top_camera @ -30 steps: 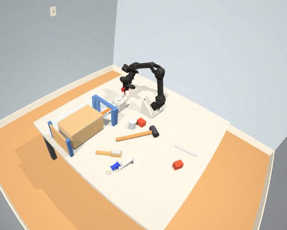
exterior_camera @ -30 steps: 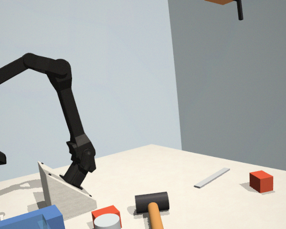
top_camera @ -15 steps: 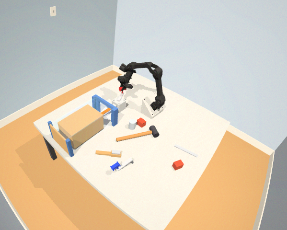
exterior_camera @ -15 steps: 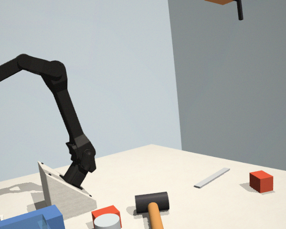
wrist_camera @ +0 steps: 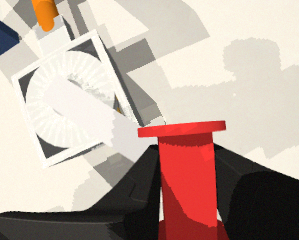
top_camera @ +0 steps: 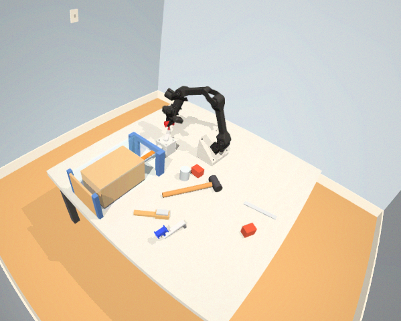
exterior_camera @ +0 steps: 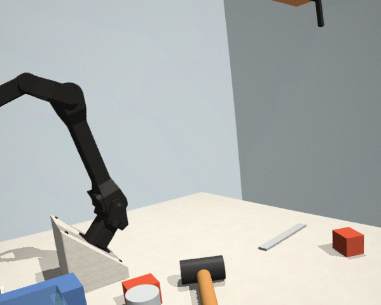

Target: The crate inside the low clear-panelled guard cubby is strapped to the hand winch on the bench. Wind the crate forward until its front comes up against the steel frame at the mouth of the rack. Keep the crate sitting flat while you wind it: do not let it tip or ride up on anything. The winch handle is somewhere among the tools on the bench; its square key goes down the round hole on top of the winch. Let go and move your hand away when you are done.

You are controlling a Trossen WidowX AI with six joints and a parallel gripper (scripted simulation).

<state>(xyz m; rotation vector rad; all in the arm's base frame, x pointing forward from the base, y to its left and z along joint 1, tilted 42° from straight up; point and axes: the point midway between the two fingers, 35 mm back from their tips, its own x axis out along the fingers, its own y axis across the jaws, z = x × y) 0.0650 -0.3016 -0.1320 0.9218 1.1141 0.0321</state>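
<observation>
Right now the blue frame is 23 cm ahead of my gripper tip, 5 cm to the left of it and 3 cm below it. From my gripper tip the other things lie so: grey crank bar: 2 cm ahead, 3 cm to the left, 3 cm below; grey winch: 6 cm ahead, 5 cm to the left, 10 cm below; red knob: 1 cm behind, 1 cm to the left.
</observation>
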